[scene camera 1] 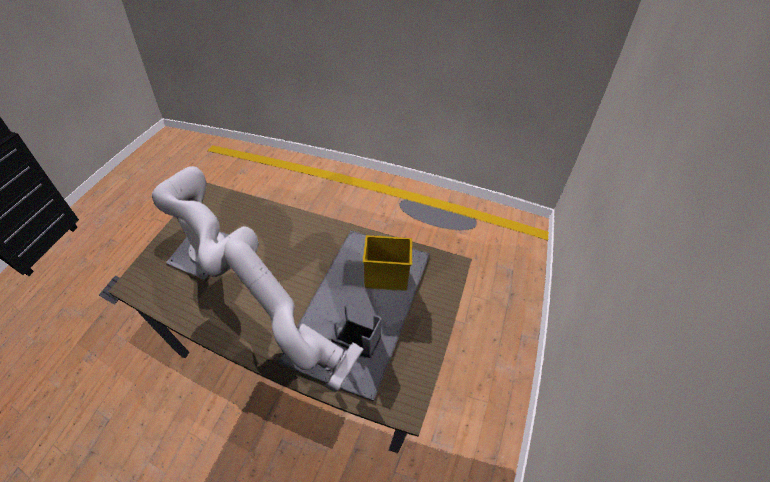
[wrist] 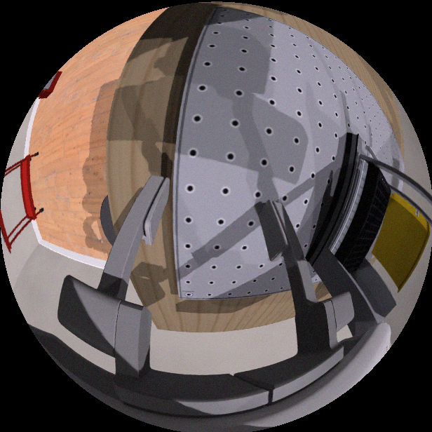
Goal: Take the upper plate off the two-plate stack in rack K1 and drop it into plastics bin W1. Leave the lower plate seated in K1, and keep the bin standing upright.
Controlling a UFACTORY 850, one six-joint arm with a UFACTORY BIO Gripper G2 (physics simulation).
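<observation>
Rack K1 (scene camera 1: 375,336) (wrist: 376,289) stands on the grey board, with dark contents inside. In the wrist view a black gridded plate (wrist: 369,217) sits in it at the right, above a pale edge and dark layers; I cannot clearly separate the two stacked plates. Yellow plastics bin W1 (scene camera 1: 386,275) (wrist: 401,241) stands upright behind the rack. My gripper (scene camera 1: 344,367) (wrist: 216,200) is shut to its narrowest, with a gap left between the fingers and nothing in it. It is beside the rack, over the board's near end; its right finger is nearest the rack.
The perforated grey board (scene camera 1: 369,383) (wrist: 207,170) lies on the wooden table (scene camera 1: 446,295) (wrist: 137,195). The table's near edge passes close to the gripper. Thin curved dark bars (wrist: 400,172) extend from the rack toward the right. A black cabinet (scene camera 1: 34,210) stands at the far left.
</observation>
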